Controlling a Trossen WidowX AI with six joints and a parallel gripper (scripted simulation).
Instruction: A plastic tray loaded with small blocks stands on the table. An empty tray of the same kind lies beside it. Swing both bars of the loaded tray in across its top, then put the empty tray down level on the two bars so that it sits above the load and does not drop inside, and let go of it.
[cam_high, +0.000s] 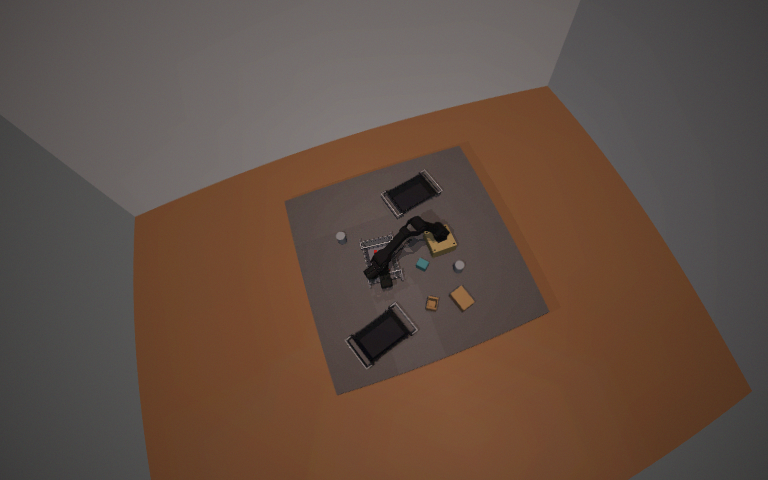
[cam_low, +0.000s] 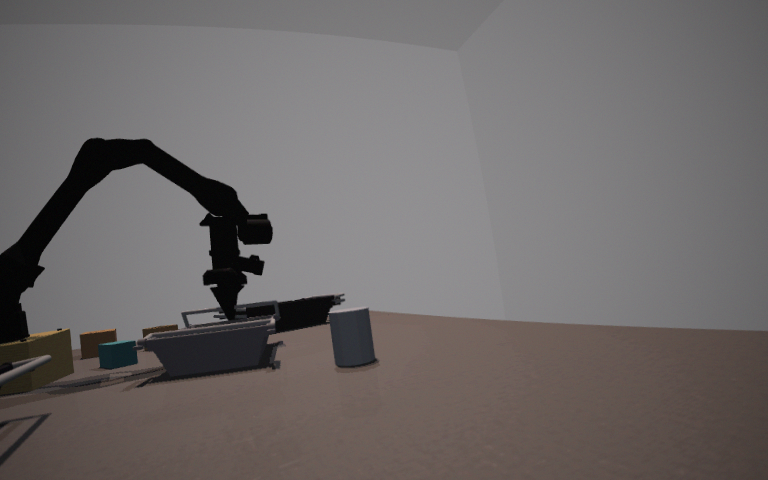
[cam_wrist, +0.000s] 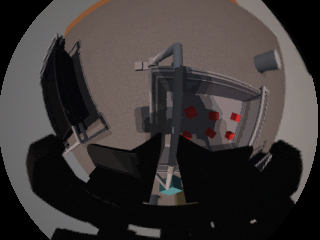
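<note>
Right now my gripper tip is 42 cm to the left of the black tray, 40 cm past it and 2 cm above it. From my gripper tip the other things lie so: tan box (26 cm to the left, 16 cm behind, 5 cm below); then teal block (23 cm behind, 4 cm below, 3 cm to the left); then flat tan block (33 cm behind, 32 cm to the left, 3 cm below).
</note>
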